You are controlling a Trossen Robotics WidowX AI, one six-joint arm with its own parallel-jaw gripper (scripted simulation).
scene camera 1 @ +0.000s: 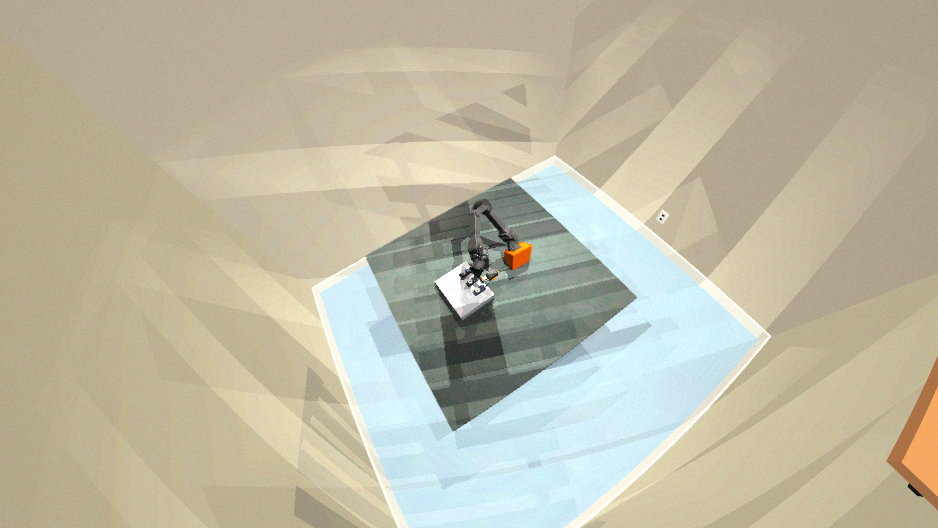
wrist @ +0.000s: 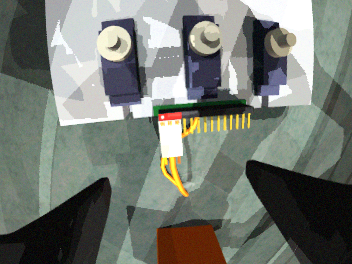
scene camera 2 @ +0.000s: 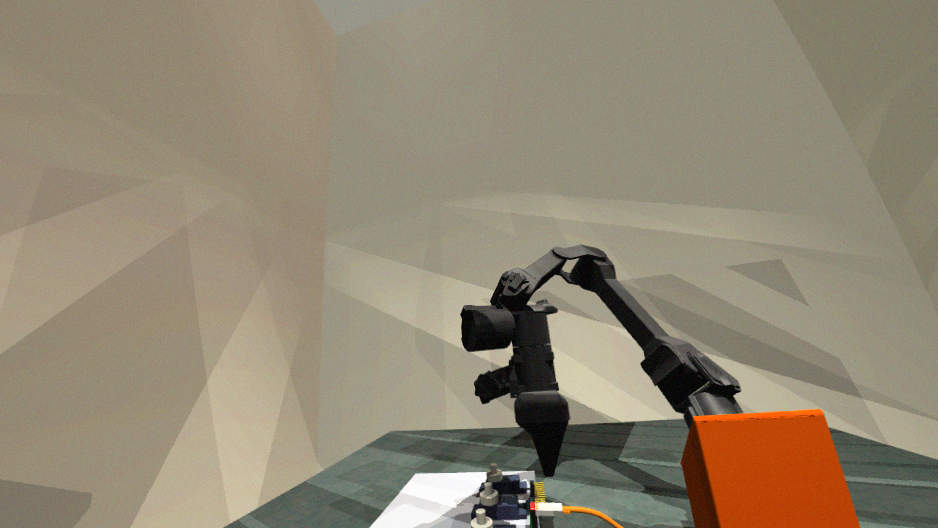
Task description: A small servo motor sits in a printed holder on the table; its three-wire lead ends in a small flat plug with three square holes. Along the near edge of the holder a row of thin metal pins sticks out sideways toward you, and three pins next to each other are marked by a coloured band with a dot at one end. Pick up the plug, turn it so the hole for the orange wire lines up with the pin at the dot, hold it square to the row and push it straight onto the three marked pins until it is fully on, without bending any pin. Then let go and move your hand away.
Labels:
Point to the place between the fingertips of my gripper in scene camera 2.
546,462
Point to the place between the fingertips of my gripper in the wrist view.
180,176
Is my gripper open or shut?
Open.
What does my gripper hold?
Nothing.

